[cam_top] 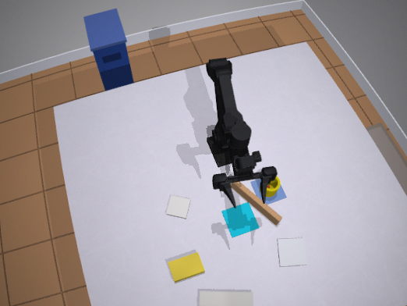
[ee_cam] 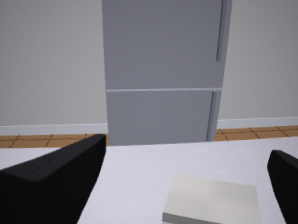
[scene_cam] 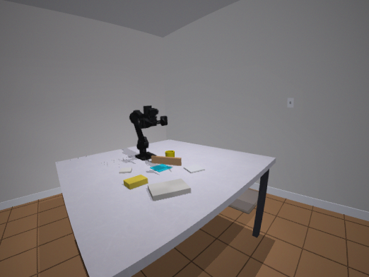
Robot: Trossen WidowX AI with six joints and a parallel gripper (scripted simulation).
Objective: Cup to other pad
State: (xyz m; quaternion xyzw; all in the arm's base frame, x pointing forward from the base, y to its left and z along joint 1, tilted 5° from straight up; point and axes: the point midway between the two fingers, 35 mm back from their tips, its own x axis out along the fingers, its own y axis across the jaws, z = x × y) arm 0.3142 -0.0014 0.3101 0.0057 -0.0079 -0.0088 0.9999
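Now: gripper tip 16 cm past the yellow cup, 15 cm to the right of it and 27 cm above it. Round my gripper tip: wooden bar: 11 cm behind, 8 cm to the left, 29 cm below; blue marble: 16 cm behind, 13 cm to the left, 29 cm below; cyan pad: 6 cm behind, 2 cm to the left, 31 cm below.
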